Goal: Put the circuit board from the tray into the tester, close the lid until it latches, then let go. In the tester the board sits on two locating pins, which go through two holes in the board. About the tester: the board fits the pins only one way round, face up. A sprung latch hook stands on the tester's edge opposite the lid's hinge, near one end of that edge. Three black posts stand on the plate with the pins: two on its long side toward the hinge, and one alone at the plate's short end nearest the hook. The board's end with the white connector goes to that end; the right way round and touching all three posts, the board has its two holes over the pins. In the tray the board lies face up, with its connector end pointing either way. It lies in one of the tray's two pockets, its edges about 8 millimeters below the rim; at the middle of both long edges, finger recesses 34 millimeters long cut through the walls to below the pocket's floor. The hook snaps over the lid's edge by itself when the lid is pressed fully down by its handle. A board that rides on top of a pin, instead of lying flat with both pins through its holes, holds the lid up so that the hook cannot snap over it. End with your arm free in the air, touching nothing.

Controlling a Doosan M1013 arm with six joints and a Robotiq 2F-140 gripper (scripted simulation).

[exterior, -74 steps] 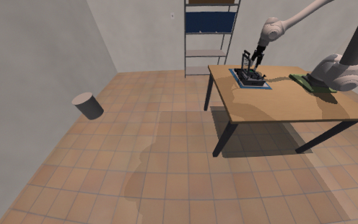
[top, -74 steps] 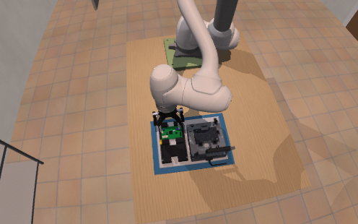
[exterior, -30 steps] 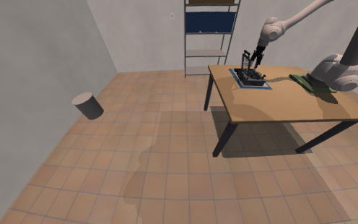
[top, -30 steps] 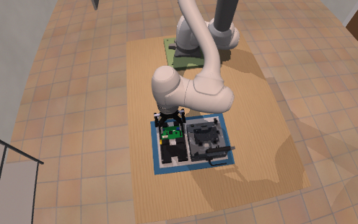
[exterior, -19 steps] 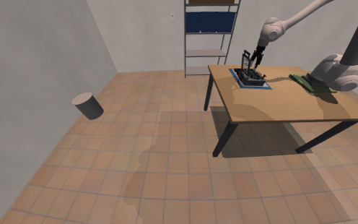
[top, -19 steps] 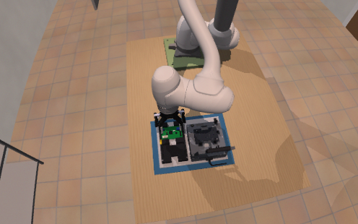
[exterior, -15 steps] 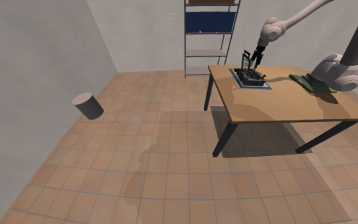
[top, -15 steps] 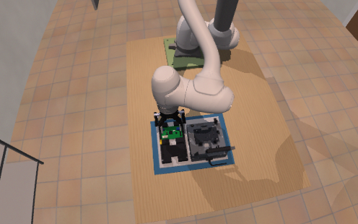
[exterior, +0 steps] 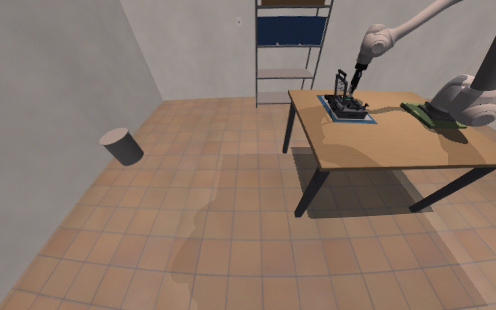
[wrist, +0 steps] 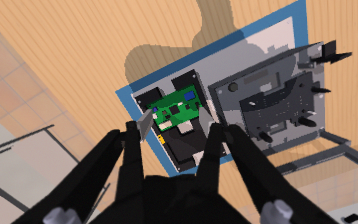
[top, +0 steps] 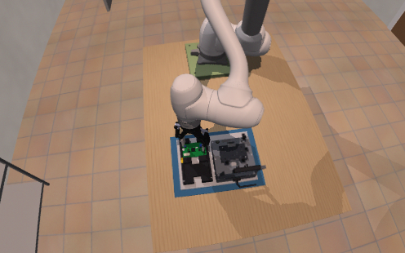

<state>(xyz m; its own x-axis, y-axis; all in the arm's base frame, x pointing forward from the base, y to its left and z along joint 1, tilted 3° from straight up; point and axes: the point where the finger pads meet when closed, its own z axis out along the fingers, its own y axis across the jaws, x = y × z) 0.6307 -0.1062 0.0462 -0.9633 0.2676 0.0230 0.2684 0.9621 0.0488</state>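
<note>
Now: the green circuit board 6 cm below my hand. Also, from my hand: tester lid 19 cm to the left, 16 cm ahead, 10 cm above; pin plate 18 cm to the left, 4 cm ahead, 1 cm below.
</note>
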